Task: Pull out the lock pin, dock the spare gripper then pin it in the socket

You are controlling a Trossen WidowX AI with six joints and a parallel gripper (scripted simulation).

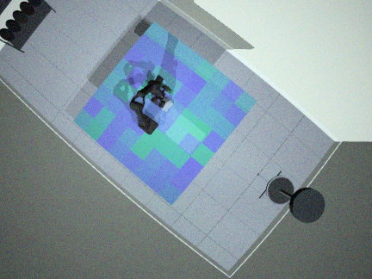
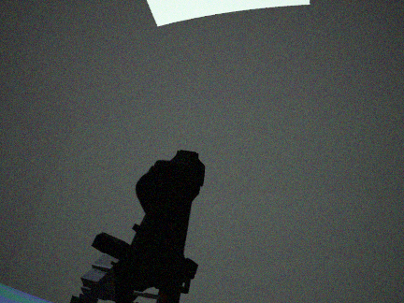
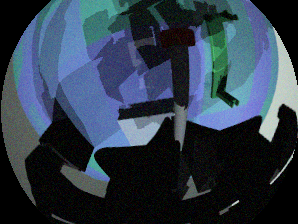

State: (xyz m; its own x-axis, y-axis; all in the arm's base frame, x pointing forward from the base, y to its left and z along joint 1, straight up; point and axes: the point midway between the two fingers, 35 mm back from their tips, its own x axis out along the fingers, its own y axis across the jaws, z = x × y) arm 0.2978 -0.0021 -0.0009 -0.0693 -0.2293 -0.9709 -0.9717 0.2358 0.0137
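My gripper tip is now 50 mm to the left of the mount and 20 mm past it. From my gripper tip the other things lie so: green upright piece: 110 mm ahead, 40 mm to the left, 30 mm below; then spare gripper: 70 mm above, 40 mm to the right, 40 mm behind.
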